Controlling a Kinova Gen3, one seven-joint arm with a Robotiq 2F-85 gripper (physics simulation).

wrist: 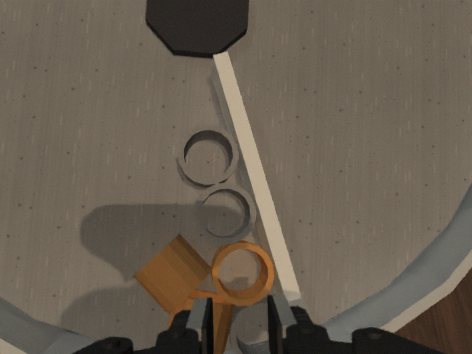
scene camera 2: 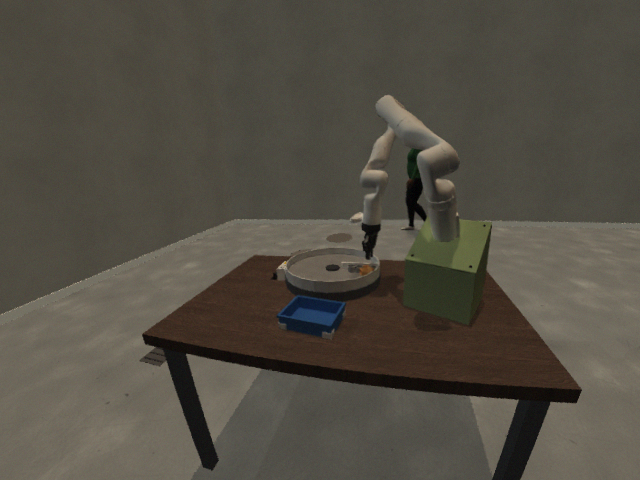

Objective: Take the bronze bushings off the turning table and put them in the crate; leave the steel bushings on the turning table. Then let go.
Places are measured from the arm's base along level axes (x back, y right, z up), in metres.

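Pixels of known places: gripper, fingertip midpoint: [wrist: 240, 320] [scene camera 2: 368, 258]; arm's base, link origin: [scene camera 2: 445, 233].
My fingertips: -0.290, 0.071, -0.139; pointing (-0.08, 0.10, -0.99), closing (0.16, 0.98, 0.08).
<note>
Ahead of a thing's pixels: the offset from my fingertips to its top centre, as dx, dy, dz. "spot": to the spot under its first point. Level surfaces: height alone.
My gripper [scene camera 2: 368, 256] [wrist: 240, 320] is low over the turning table [scene camera 2: 330, 285] [wrist: 410, 295], its fingers partly open with nothing gripped. In the wrist view an upright bronze bushing @(-0.011, +0.008, -0.042) [wrist: 268, 272] is just ahead of the fingertips. A second bronze bushing @(-0.019, -0.028, -0.036) [wrist: 172, 272] lies on its side to the left. A third bronze bushing @(+0.009, -0.018, -0.036) [wrist: 222, 322] is partly hidden by the left finger. Two steel bushings @(-0.076, +0.002, -0.042) [wrist: 234, 156] @(-0.044, +0.005, -0.042) [wrist: 251, 212] stand farther up beside the pale bar. A grey steel bushing [wrist: 254, 320] shows partly between and below the fingertips. The blue crate @(-0.129, -0.337, -0.070) [scene camera 2: 305, 325] looks empty.
A pale bar @(spot: -0.059, +0.024, -0.035) [wrist: 257, 175] runs from the dark hub @(-0.168, +0.014, -0.059) [wrist: 197, 22] toward the turning table's raised rim, close beside the bushings. The green block [scene camera 2: 439, 289] under the arm's base stands at the right of the wooden table @(dz -0.121) [scene camera 2: 232, 330]. A person [scene camera 2: 413, 196] is behind.
</note>
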